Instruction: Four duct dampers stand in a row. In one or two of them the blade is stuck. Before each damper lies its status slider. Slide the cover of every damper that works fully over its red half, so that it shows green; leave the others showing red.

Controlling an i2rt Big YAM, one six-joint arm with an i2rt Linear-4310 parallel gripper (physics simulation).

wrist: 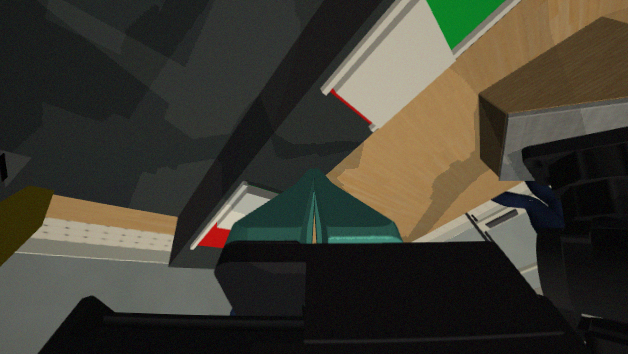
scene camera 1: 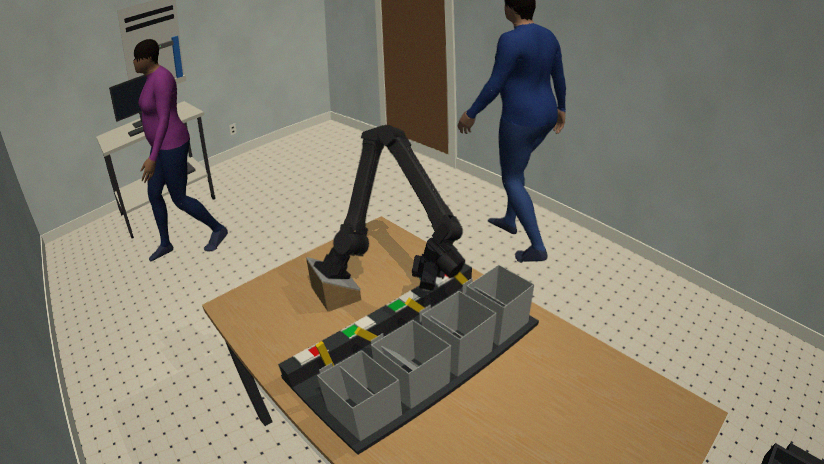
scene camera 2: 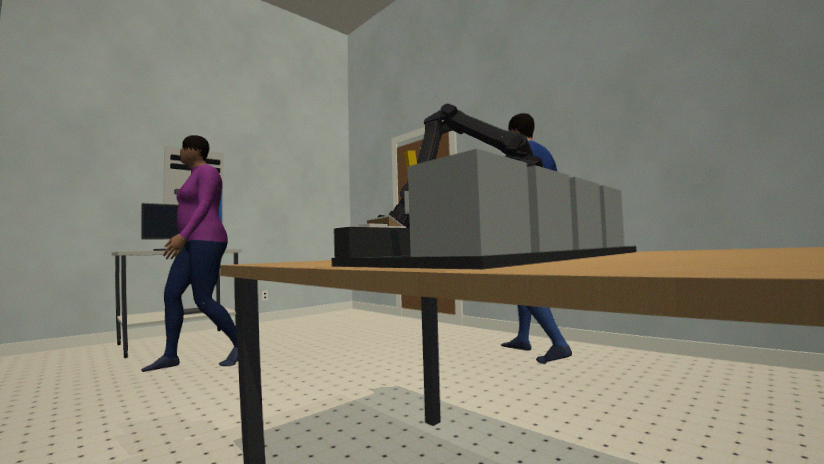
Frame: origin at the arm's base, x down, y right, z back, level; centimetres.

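Seen in the pictures: gripper, fingertip midpoint: (wrist: 314,177); arm's base, link origin: (wrist: 600,152) (scene camera 1: 331,272).
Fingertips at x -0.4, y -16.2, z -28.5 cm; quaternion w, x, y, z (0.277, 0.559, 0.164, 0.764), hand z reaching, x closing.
Pixels of each thing's middle, then the offset from my fingertips to it. "spot": a spot on its surface instead. Level surfaces: height alone.
- nearest, surface spot: (scene camera 1: 374,408) spot: dz -29.4, dx -2.6, dy +49.2 cm
- farthest, surface spot: (scene camera 1: 514,311) spot: dz -32.7, dx -2.6, dy -5.7 cm
- nearest slider's white cover, body centre: (scene camera 1: 304,356) dz +2.8, dx +1.6, dy +48.6 cm
- second slider's cover, body centre: (scene camera 1: 364,323) dz +1.4, dx +1.6, dy +25.1 cm
- third slider's cover, body centre: (wrist: 393,72) (scene camera 1: 408,297) dz +0.3, dx +1.6, dy +6.9 cm
- dark base plate, surface height: dx +8.2 cm
- wooden table, surface height: dx +10.1 cm
In scene camera 1, grey dampers with yellow levers stand in a row: nearest (scene camera 1: 374,408), second (scene camera 1: 427,371), third (scene camera 1: 473,340), farthest (scene camera 1: 514,311). The nearest slider's white cover (scene camera 1: 305,356) leaves red showing. The second slider's cover (scene camera 1: 363,323) is beside its green half (scene camera 1: 351,330). The third slider's cover (wrist: 395,65) leaves green (scene camera 1: 396,305) (wrist: 465,20) showing, with a thin red line at its edge in the wrist view. The farthest slider shows red (wrist: 212,237) beside its white cover (wrist: 245,207), partly hidden by my gripper (wrist: 314,177). My gripper is shut and empty, low at the farthest slider's near end.
The dampers and the black slider rail stand on a dark base plate (scene camera 1: 358,446) on the wooden table (scene camera 1: 576,374). The arm's wedge-shaped mount (scene camera 1: 337,296) stands behind the rail. A person in purple (scene camera 1: 164,109) and one in blue (scene camera 1: 527,80) are in the room beyond the table.
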